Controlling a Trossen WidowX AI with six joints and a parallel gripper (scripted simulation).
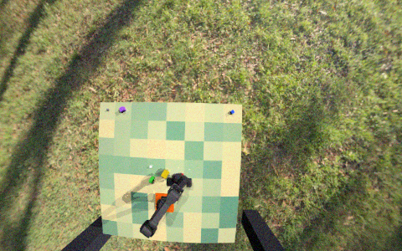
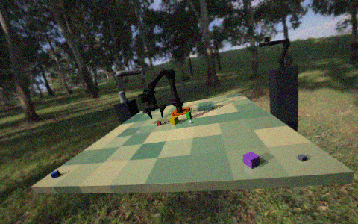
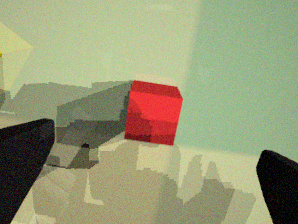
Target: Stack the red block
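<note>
Right now the red block is 50 mm below my gripper tip. The rest, counted from my gripper tip: small white bit 50 mm ahead, 280 mm to the left, 50 mm below; then blue block 570 mm ahead, 380 mm to the right, 50 mm below; then yellow block 140 mm to the left, 40 mm below.
</note>
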